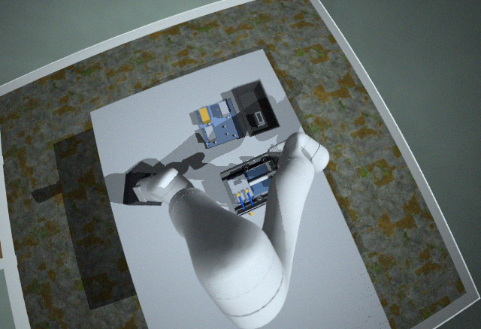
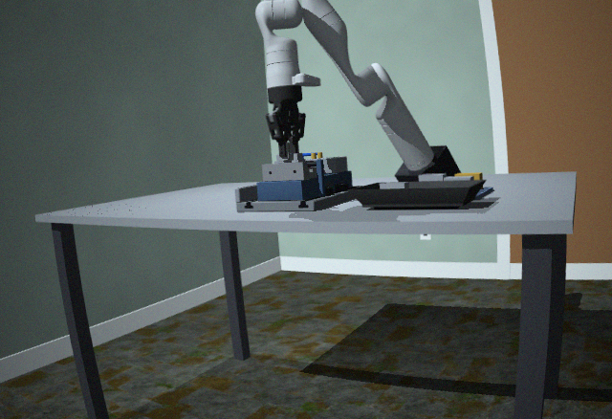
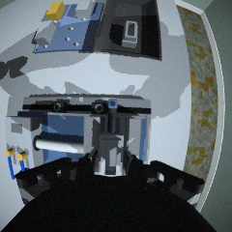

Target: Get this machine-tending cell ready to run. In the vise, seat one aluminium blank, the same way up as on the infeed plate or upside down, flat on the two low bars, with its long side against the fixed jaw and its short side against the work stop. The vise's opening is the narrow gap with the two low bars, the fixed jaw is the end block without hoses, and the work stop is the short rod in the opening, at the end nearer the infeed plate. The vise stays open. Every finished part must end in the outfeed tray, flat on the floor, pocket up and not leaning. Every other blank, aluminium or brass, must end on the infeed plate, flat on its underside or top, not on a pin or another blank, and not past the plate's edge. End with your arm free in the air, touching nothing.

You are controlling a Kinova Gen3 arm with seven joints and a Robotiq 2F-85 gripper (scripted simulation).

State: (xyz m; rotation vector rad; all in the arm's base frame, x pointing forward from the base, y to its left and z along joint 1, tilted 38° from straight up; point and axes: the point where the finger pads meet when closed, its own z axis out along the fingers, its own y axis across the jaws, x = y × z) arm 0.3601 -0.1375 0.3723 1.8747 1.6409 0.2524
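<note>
Right now the vise is 80 mm below my hand, 70 mm behind it and 20 mm to the left of it. Round my hand: brass blank 390 mm to the left, 90 mm below, 90 mm behind.
</note>
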